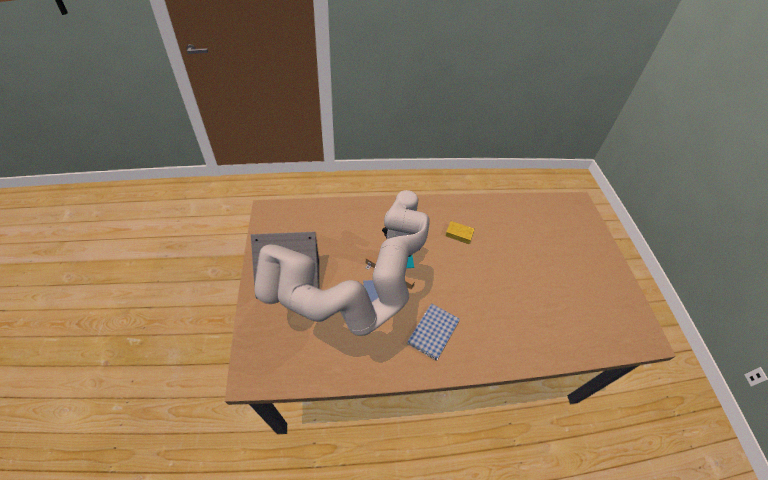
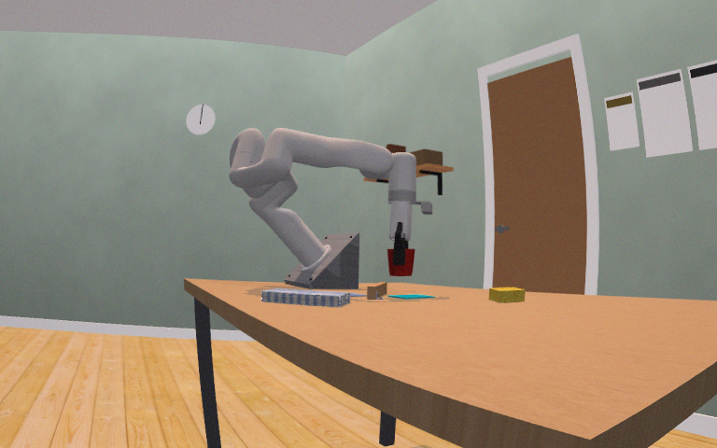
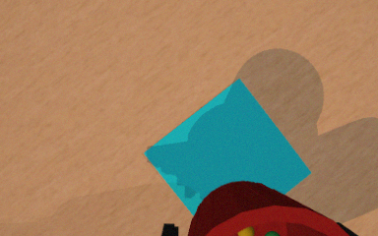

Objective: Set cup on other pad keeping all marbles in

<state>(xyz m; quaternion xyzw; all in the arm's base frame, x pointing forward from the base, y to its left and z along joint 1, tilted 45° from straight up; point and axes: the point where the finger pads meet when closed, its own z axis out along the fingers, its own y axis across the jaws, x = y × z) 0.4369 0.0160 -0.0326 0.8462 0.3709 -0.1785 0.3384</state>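
Now: hand 30 mm above the yellow marble. Also, from my hand: wooden rail (40 mm behind, 40 mm to the right, 90 mm below); green marble (10 mm ahead, 10 mm to the right, 30 mm below); red cup (20 mm below).
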